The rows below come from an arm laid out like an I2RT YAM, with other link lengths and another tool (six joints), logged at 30 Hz.
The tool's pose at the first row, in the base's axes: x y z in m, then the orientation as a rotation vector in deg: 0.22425 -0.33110 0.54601 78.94 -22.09 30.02
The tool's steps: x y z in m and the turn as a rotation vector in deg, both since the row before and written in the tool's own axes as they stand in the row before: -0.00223 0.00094 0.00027 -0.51 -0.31 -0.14; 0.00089 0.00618 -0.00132 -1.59 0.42 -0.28; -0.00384 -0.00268 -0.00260 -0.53 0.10 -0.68; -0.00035 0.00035 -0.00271 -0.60 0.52 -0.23; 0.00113 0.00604 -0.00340 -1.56 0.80 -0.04; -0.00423 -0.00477 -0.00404 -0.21 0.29 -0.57; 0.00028 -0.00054 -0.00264 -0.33 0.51 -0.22; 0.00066 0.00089 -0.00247 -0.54 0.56 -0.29; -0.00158 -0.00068 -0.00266 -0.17 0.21 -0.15; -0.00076 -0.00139 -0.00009 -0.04 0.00 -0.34; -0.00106 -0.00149 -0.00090 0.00 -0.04 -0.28; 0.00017 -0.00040 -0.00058 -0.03 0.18 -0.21; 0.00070 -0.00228 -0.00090 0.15 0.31 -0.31; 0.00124 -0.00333 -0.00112 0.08 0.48 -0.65; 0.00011 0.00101 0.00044 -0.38 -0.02 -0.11
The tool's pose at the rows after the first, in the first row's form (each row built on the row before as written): 0.22189 -0.33154 0.54560 78.56 -22.35 29.57; 0.21912 -0.32941 0.55094 76.94 -22.15 29.21; 0.21736 -0.32773 0.54617 76.49 -21.71 28.58; 0.21682 -0.32506 0.54573 75.79 -21.25 28.58; 0.21440 -0.32058 0.55057 74.05 -20.88 28.68; 0.21337 -0.31821 0.54348 73.83 -20.31 28.33; 0.21384 -0.31572 0.54253 73.39 -19.81 28.39; 0.21386 -0.31305 0.54296 72.74 -19.26 28.37; 0.21280 -0.31090 0.54089 72.53 -19.02 28.33; 0.21288 -0.31125 0.53934 72.53 -18.81 28.03; 0.21272 -0.31089 0.53734 72.57 -18.66 27.77; 0.21305 -0.31039 0.53693 72.51 -18.38 27.70; 0.21479 -0.30991 0.53513 72.60 -17.89 27.66; 0.21751 -0.30935 0.53264 72.61 -17.05 27.42; 0.21712 -0.30953 0.53366 72.26 -17.07 27.24
